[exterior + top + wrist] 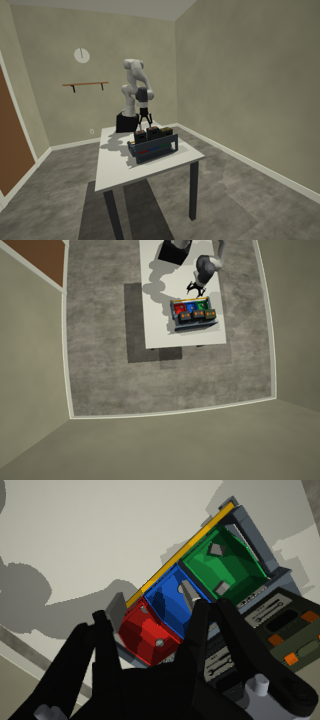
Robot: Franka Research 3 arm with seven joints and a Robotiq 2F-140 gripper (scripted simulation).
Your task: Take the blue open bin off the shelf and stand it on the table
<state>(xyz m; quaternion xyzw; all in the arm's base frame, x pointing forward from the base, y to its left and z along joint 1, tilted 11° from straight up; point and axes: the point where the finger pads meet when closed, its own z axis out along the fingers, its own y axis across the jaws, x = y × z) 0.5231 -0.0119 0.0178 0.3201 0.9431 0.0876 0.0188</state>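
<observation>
Right now the yellow bar is 11 cm below my hand. Round my hand: red bin: 13 cm below, 12 cm to the right, 10 cm ahead; blue open bin: 13 cm below, 10 cm ahead; green bin: 13 cm below, 11 cm to the left, 11 cm ahead.
</observation>
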